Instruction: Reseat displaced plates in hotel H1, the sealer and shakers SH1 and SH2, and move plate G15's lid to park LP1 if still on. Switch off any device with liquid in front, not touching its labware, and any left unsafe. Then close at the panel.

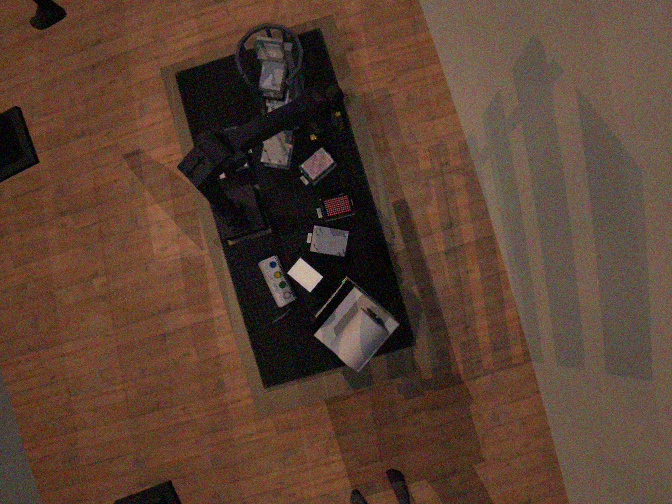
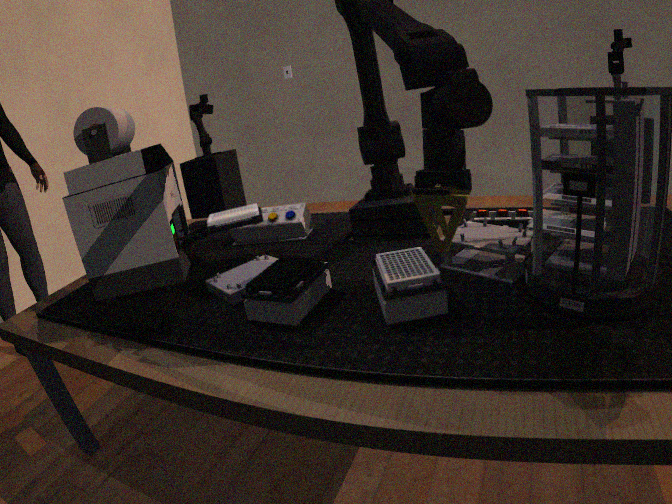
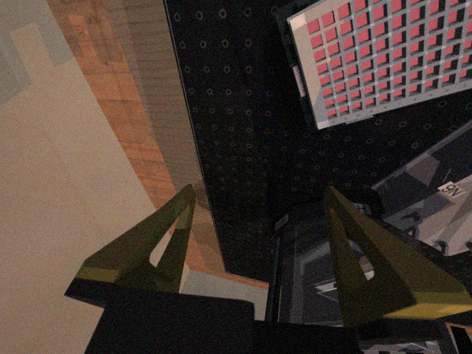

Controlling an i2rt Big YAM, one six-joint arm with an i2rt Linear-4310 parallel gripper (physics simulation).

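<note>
My gripper (image 1: 325, 125) (image 2: 441, 238) (image 3: 256, 190) is open and empty, high over the bench edge between the hotel and the nearer shaker. The hotel (image 1: 239, 54) (image 2: 534, 179) is a round frame with several plates on its levels. A pink-welled plate (image 1: 317, 161) (image 2: 407, 265) (image 3: 390, 55) lies on one grey shaker (image 2: 415, 308); its exact seating is unclear. A darker shaker (image 1: 337, 206) (image 2: 287, 279) shows red wells from above. The sealer (image 1: 358, 330) (image 2: 127, 222) has a green light. The button panel (image 1: 273, 275) (image 2: 271, 223) is near the bench's left edge. LP1 and G15's lid cannot be identified.
Pale pegged nests (image 1: 276, 149) (image 2: 493, 233) stand beside the hotel; a label reading N6 (image 3: 451, 188) shows on one. Another pale nest (image 1: 329, 240) (image 2: 241, 275) is between the dark shaker and sealer. A white card (image 1: 305, 274) (image 2: 233, 215) is beside the panel. Orange switches (image 2: 502, 212) show behind.
</note>
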